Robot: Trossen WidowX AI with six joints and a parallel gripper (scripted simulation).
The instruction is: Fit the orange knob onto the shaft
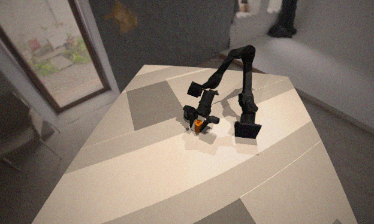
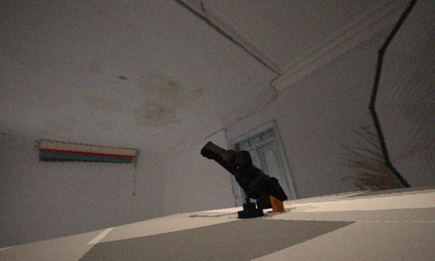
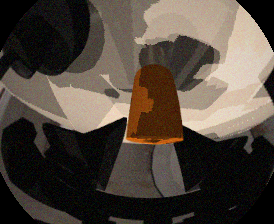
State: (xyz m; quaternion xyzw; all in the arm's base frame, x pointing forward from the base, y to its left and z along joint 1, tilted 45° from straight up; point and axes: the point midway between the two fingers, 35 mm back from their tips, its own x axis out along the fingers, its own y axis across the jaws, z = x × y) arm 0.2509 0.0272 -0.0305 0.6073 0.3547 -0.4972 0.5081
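The orange knob lies 30 mm to the right of my gripper tip and 10 mm behind it. Also, from my gripper tip: round dark pedestal 130 mm to the right, 50 mm ahead.
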